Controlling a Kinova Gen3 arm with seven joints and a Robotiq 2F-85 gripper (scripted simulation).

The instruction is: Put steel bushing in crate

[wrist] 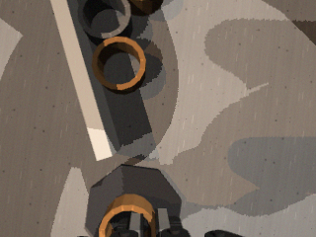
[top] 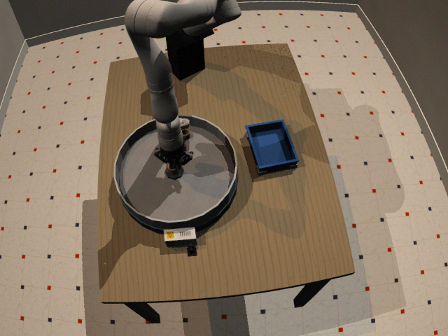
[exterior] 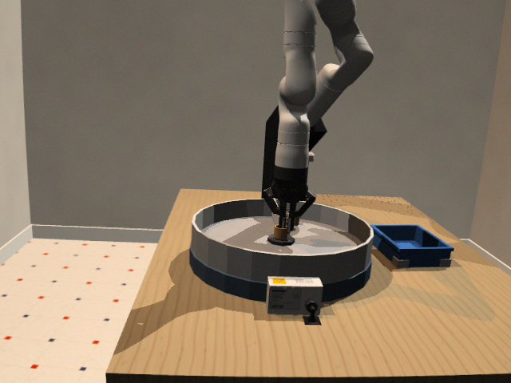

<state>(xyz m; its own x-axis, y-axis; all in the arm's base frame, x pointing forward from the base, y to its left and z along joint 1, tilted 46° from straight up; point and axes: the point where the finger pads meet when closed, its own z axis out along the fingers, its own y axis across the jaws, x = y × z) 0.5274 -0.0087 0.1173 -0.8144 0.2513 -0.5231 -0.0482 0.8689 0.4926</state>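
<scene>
Now: hand 1 cm to the left of the turning table and 4 cm above it. Also, from my hand: blue crate 19 cm behind, 30 cm to the left, 7 cm below.
</scene>
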